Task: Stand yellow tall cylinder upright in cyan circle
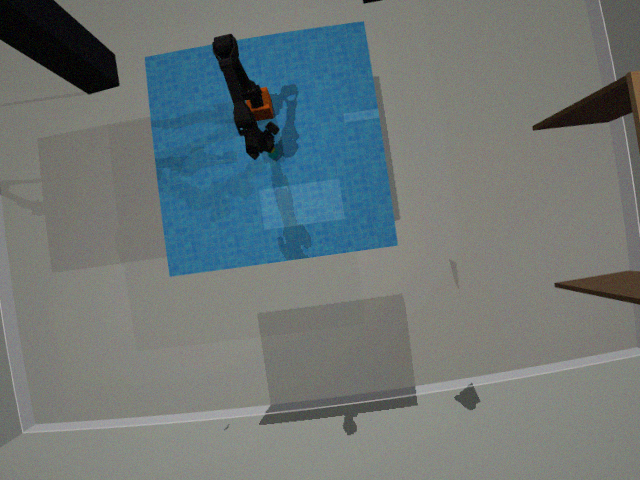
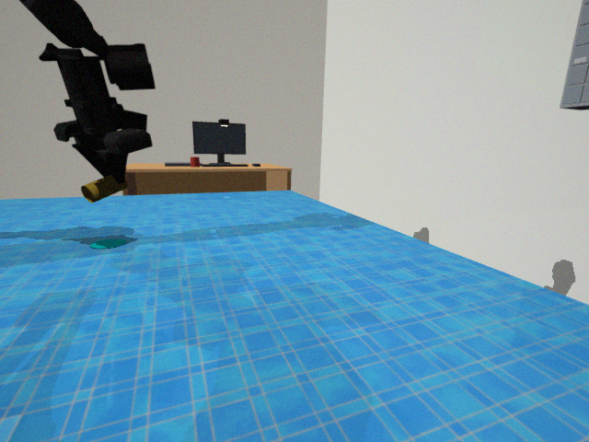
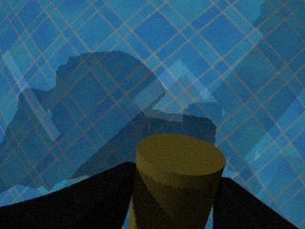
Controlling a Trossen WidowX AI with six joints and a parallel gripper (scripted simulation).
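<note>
The cyan circle is 2 cm behind my gripper tip, 1 cm to the right of it and 12 cm below it. From my gripper tip the other things lie so: yellow cylinder: 2 cm behind, 1 cm to the right, 1 cm below.
</note>
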